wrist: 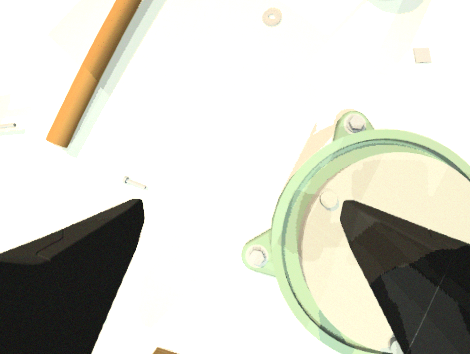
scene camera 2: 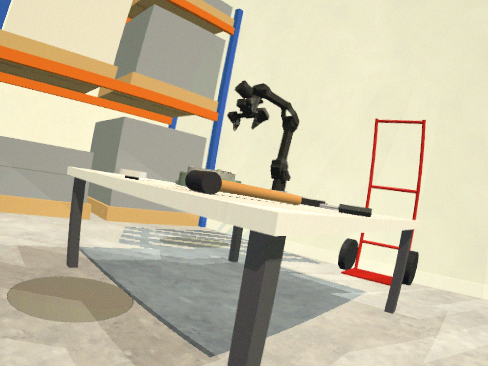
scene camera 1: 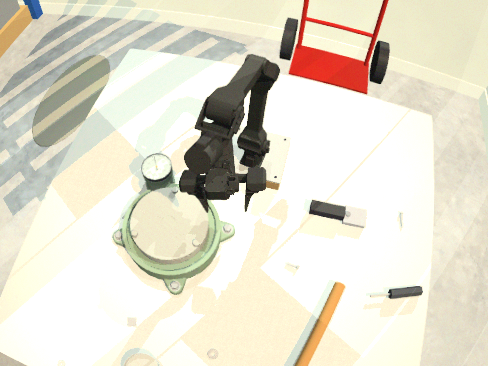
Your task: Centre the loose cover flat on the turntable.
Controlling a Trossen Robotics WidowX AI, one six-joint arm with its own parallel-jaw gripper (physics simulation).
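Frame: origin at the arm's base, x ahead, y left, z up, level; centimetres.
Seen in the pictures: gripper, fingertip midpoint: (wrist: 243,209) (scene camera 2: 242,129) (scene camera 1: 226,211); arm's base, origin of the base link: (scene camera 1: 252,159).
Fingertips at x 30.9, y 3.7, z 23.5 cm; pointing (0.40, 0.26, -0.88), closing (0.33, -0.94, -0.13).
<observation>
Offsets run from my fingertips to a thing's top centre. "*": to the spot under its first point.
A beige round cover {dx +0.5, dy -17.3, dz -18.0 cm} (scene camera 1: 167,225) (wrist: 340,260) with small bolt-like studs lies over the green round turntable {* dx +13.2, dy -10.7, dz -21.6 cm} (scene camera 1: 172,273) (wrist: 400,136), which has bolted lugs around its rim. In scene camera 1 the cover looks shifted slightly towards the rim's far side; I cannot tell whether it lies fully flat. My gripper (scene camera 1: 226,207) (scene camera 2: 245,127) (wrist: 243,209) is open and empty, high above the table. In the wrist view one finger overlaps the cover and the other is over the table beside it. The cover's right part is cut off or hidden there.
A dial gauge {* dx -13.6, dy -27.9, dz -17.3 cm} (scene camera 1: 156,167) stands behind the turntable. A mallet's orange handle {* dx +13.0, dy +32.3, dz -23.6 cm} (scene camera 1: 320,327) (scene camera 2: 260,192) (wrist: 90,70), a black-handled scraper {dx -24.3, dy +27.2, dz -24.6 cm} (scene camera 1: 327,210) and a screwdriver {dx -4.5, dy +52.4, dz -24.7 cm} (scene camera 1: 406,292) (scene camera 2: 355,209) lie to the right in scene camera 1. A small screw {dx -3.3, dy +19.0, dz -26.2 cm} (wrist: 136,183) lies between the handle and turntable.
</observation>
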